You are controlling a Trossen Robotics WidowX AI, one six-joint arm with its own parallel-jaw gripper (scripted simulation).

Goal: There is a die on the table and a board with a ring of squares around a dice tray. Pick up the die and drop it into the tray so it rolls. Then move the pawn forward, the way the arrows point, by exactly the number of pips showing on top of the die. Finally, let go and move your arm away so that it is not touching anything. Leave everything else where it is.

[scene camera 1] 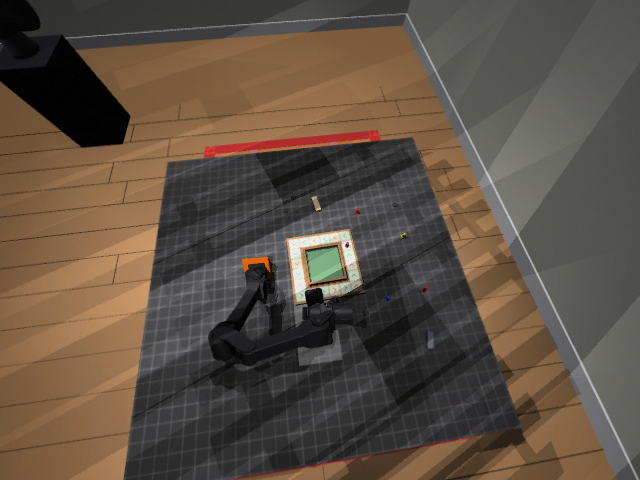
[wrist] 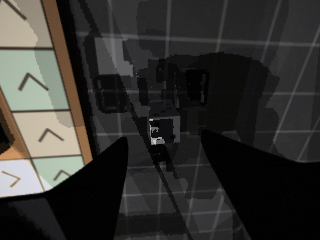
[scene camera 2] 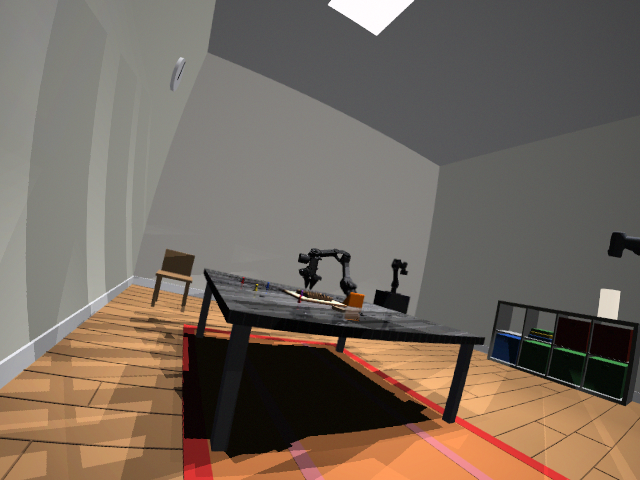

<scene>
My gripper (wrist: 164, 138) is open, with nothing in its grasp. Also in view: a green dice tray (scene camera 1: 323, 264).
</scene>
